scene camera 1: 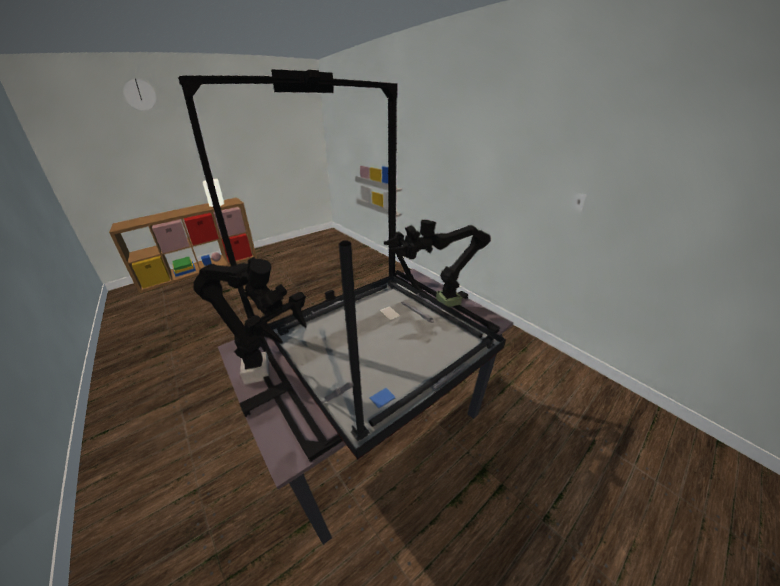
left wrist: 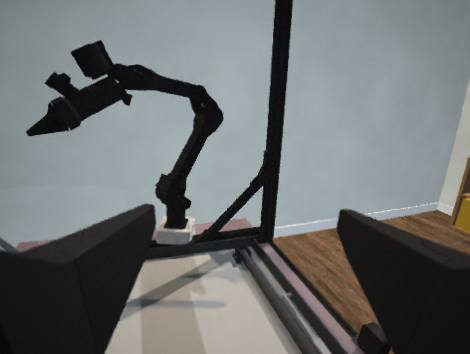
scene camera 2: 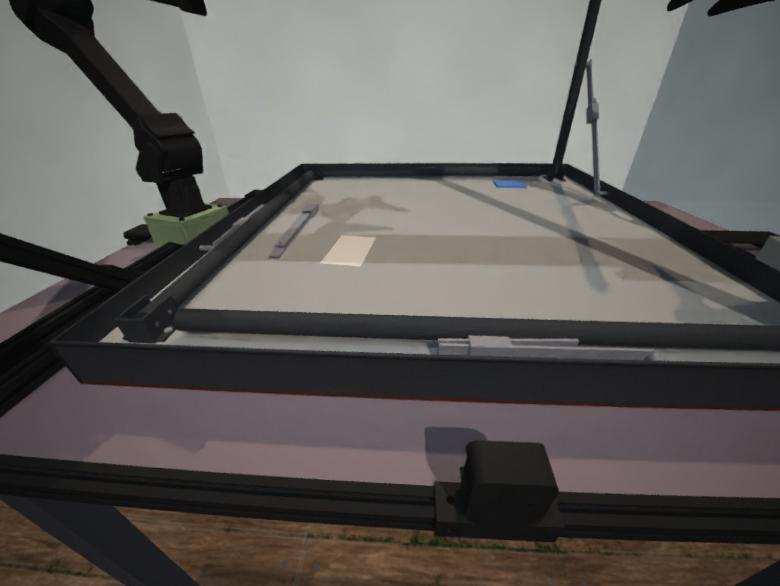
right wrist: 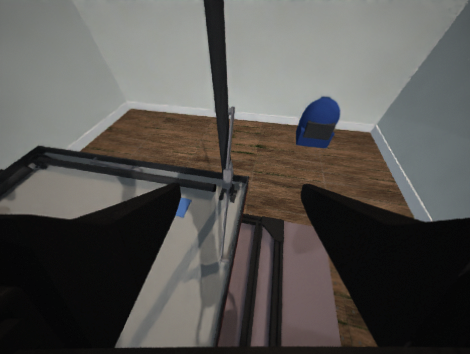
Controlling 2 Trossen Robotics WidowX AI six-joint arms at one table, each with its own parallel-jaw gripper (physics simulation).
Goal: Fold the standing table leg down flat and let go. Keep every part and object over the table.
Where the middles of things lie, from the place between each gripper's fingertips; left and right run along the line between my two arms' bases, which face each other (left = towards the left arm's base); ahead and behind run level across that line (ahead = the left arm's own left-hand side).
I see the cream card (scene camera 2: 349,250) 10 mm ahead of my left hand, 10 mm to the left of it and 350 mm below it.
The cream card is 340 mm behind my right hand, 510 mm to the left of it and 330 mm below it.
